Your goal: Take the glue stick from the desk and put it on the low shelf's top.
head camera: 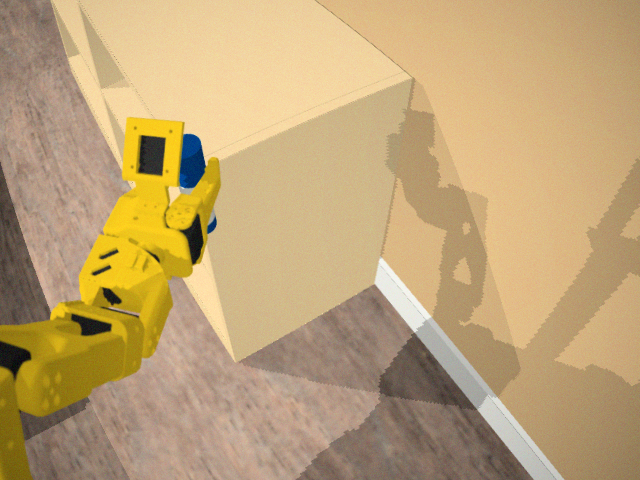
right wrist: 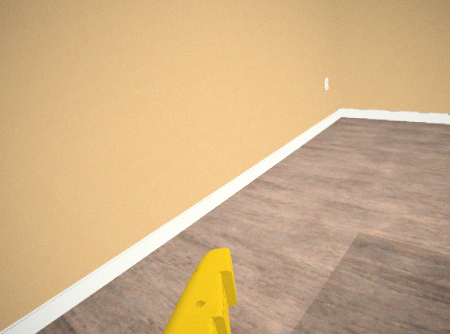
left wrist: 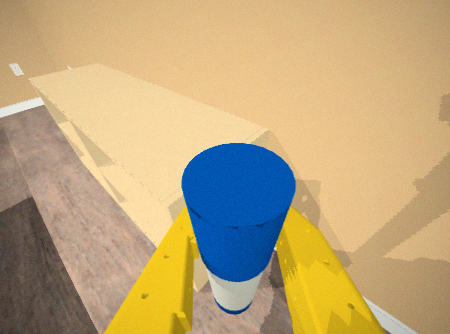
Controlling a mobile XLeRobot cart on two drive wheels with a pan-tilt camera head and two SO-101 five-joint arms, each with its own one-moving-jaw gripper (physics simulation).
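Places are measured from the left arm's base along level axes (x ahead, y left, z up), in metres.
Pixels of known places: left end effector, tool point: [head camera: 182,160] [left wrist: 203,210]; right end effector, tool point: [right wrist: 232,268].
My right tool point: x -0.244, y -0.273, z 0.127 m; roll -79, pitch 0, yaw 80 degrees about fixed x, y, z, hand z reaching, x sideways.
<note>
Behind a point stands the place of what it marks.
My left gripper [head camera: 200,167] @[y -0.037, x 0.357, z 0.063 m] [left wrist: 239,220] @[y -0.037, x 0.357, z 0.063 m] is shut on the glue stick [head camera: 191,159] @[y -0.052, x 0.333, z 0.091 m] [left wrist: 237,250], a blue-capped cylinder with a white body and blue base. The jaws press on its two sides, and part of it is hidden behind them in the head view. The low shelf [head camera: 248,77] @[y -0.021, x 0.734, z -0.164 m] [left wrist: 150,120] @[y 0.081, x 0.884, z -0.164 m] is a pale wooden unit with a flat top. In the head view, the glue stick shows at the shelf's near front corner; its height relative to the top is hard to tell. My right gripper [right wrist: 224,260] is open, with one notched jaw in view. The desk does not show.
The shelf's open compartments face the left of the head view. A tan wall [head camera: 542,129] @[y -0.419, x 0.582, z -0.080 m] [left wrist: 350,75] @[y -0.370, x 0.647, z 0.015 m] [right wrist: 150,100] @[y -0.312, x -1.718, z -0.061 m] stands behind the shelf, with arm shadows on it. A white baseboard [head camera: 454,356] @[y -0.431, x 0.544, z -0.693 m] [right wrist: 225,192] @[y 0.004, x -1.942, z -0.726 m] borders the wooden floor [head camera: 206,413] @[y 0.074, x 0.411, z -0.775 m] [left wrist: 75,210] @[y 0.677, x 1.082, z -0.775 m] [right wrist: 300,200] @[y 0.395, x -1.718, z -0.775 m].
</note>
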